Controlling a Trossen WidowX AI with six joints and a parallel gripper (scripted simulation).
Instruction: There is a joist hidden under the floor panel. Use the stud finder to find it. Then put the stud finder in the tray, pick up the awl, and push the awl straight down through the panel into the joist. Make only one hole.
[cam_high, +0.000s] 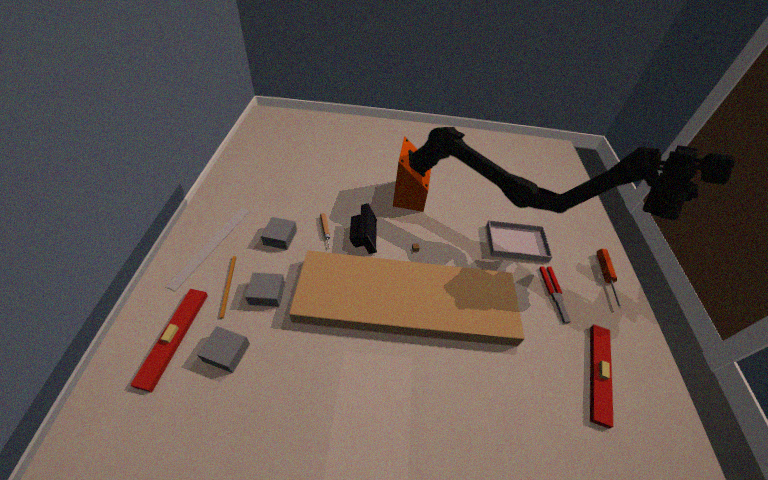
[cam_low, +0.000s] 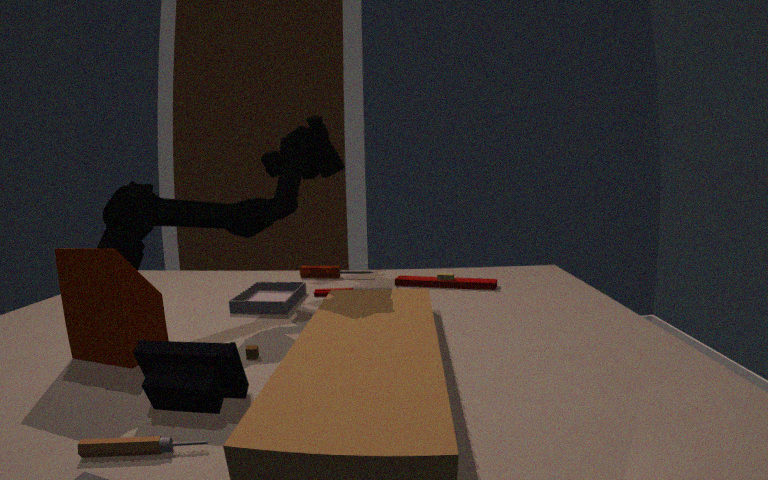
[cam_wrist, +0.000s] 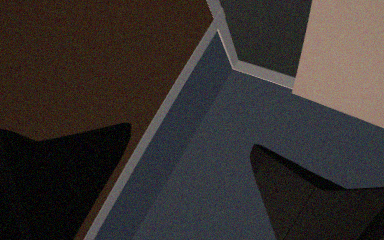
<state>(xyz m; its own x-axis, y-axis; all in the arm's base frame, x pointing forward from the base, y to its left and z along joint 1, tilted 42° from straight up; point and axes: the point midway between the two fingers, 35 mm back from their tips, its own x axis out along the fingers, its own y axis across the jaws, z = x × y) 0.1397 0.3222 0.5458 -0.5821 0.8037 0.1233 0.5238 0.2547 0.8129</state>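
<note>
Right now my gripper tip is 79 cm to the left of the stud finder, 27 cm above it and 4 cm short of it. From my gripper tip the other things lie so: grey tray (33 cm to the right, 28 cm below, 3 cm ahead); awl (87 cm to the right, 28 cm below, 3 cm ahead); small cube (63 cm to the right, 28 cm below, 7 cm ahead).
</note>
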